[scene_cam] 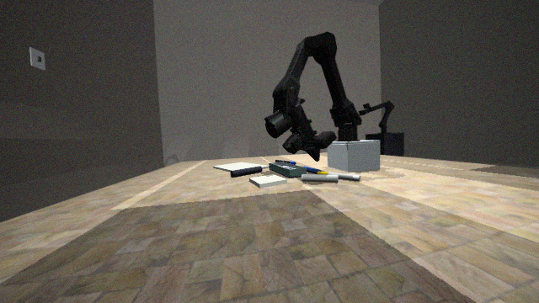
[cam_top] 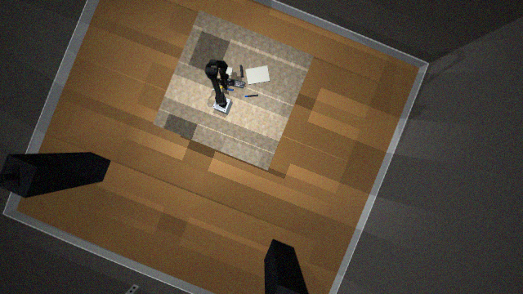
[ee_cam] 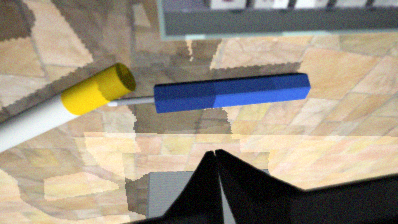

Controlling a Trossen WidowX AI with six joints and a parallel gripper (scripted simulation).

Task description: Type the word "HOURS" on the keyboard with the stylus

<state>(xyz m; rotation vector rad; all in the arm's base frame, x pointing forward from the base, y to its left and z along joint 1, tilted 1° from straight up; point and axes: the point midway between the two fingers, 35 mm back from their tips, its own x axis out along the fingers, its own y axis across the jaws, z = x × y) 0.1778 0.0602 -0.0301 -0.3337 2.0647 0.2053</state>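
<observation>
The blue stylus is 1 cm ahead of my gripper tip, 2 cm to the left of it and 3 cm below it. Also, from my gripper tip: blue-capped pen 4 cm ahead, 23 cm to the right, 3 cm below; yellow-capped white marker 9 cm to the left, 3 cm below; flat pad 19 cm ahead, 7 cm to the left, 4 cm below.
</observation>
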